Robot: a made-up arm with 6 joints.
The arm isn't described. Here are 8 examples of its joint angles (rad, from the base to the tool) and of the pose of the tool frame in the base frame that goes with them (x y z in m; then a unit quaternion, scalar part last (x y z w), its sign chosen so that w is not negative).
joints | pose
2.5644 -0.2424 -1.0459 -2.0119 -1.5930 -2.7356 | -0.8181 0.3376 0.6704 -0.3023 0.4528 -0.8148 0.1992
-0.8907 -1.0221 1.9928 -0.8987 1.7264 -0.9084 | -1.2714 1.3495 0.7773 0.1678 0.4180 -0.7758 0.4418
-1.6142 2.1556 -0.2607 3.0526 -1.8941 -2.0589 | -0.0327 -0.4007 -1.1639 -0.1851 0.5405 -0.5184 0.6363
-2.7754 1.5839 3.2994 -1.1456 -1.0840 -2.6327 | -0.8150 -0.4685 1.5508 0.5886 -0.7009 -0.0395 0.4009
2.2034 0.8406 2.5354 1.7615 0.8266 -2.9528 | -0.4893 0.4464 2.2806 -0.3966 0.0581 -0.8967 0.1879
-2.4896 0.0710 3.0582 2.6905 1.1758 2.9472 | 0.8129 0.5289 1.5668 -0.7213 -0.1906 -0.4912 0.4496
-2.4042 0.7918 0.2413 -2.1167 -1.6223 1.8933 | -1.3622 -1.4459 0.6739 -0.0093 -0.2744 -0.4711 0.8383
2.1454 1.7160 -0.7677 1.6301 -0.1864 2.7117 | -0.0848 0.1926 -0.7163 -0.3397 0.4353 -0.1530 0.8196
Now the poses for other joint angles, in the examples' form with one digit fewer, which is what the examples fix.
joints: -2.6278 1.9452 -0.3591 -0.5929 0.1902 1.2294
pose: -0.312 -0.154 -1.116 0.763 0.402 -0.359 0.357
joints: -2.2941 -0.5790 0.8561 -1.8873 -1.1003 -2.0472
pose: 0.391 0.211 2.452 0.810 -0.315 0.113 0.482
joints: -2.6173 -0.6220 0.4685 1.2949 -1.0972 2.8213
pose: -0.123 0.108 2.318 -0.296 -0.940 -0.120 0.118
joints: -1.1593 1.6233 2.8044 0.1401 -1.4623 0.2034
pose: 0.640 -1.529 1.368 -0.018 0.186 -0.582 0.791
